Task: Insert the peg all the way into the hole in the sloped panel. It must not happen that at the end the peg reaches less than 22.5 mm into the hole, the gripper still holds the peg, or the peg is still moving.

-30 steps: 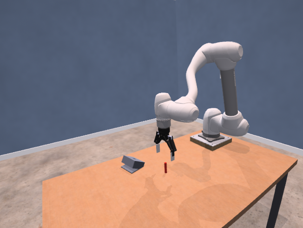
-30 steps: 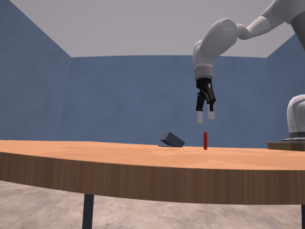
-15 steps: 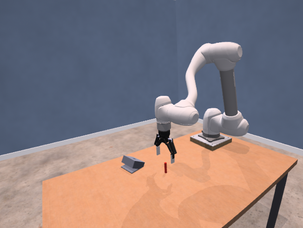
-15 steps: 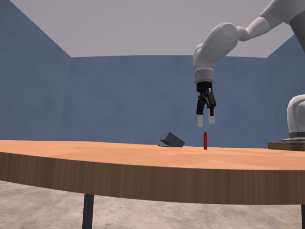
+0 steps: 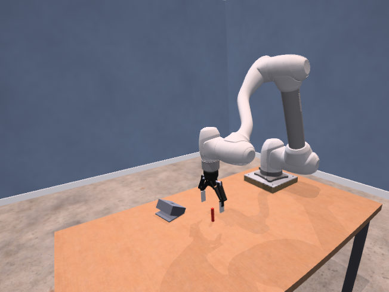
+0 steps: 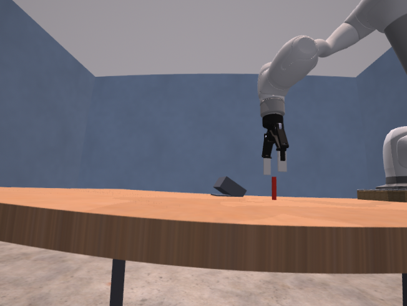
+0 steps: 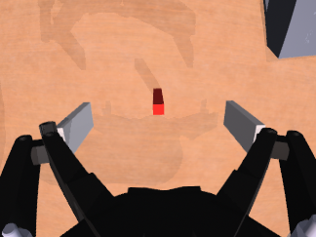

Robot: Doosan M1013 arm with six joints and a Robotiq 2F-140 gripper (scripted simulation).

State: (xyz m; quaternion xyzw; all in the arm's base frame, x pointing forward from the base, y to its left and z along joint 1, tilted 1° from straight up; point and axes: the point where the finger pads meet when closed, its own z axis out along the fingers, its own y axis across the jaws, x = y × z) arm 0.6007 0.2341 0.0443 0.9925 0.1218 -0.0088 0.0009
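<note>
Right now the red peg is 6 cm below my hand.
</note>
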